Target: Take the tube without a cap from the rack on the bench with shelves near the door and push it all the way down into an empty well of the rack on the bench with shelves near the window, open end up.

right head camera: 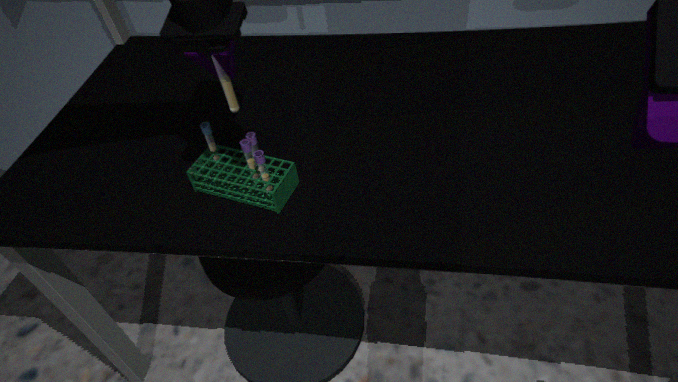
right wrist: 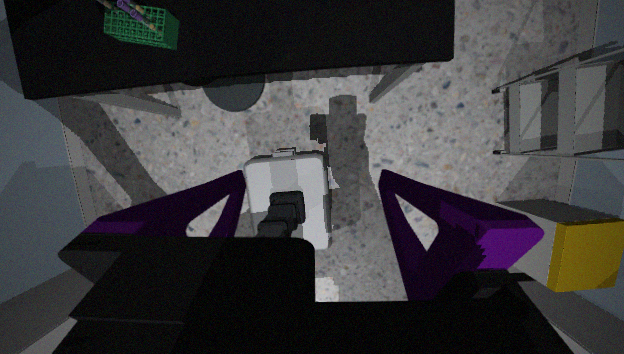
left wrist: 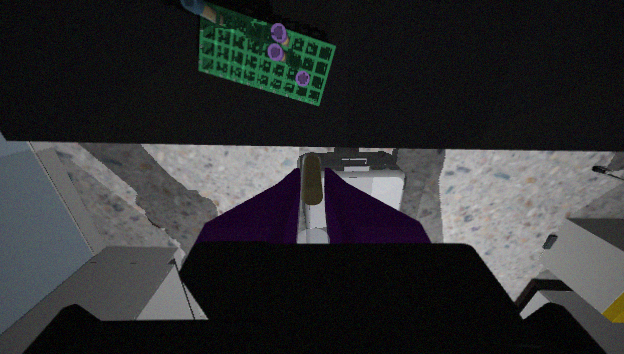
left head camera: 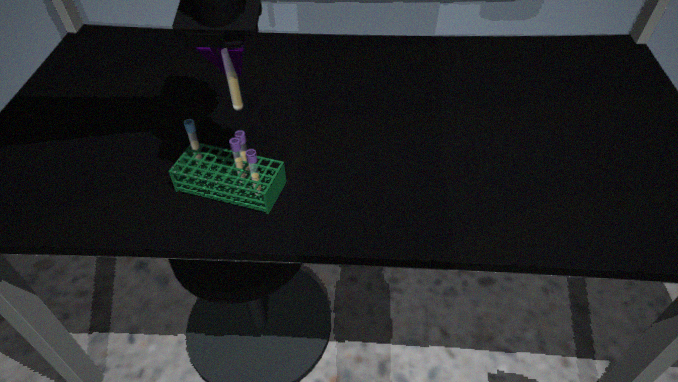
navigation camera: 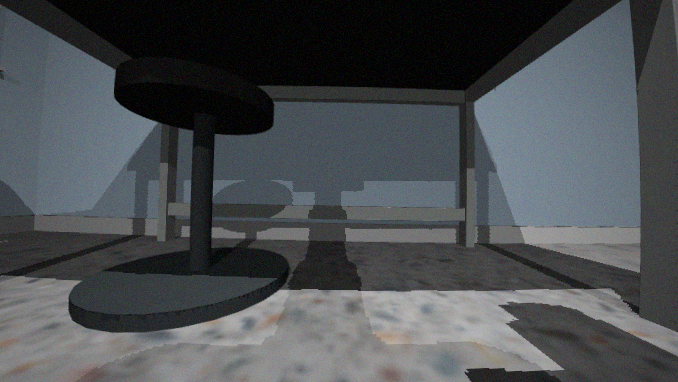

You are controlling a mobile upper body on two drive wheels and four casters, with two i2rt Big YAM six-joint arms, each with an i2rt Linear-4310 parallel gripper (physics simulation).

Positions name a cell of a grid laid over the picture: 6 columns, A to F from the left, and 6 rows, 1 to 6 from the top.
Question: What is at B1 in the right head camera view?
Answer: My left gripper.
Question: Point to a green rack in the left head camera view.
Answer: B3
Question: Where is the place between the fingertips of my right gripper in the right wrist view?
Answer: At D4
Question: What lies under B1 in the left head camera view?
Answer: My left gripper.
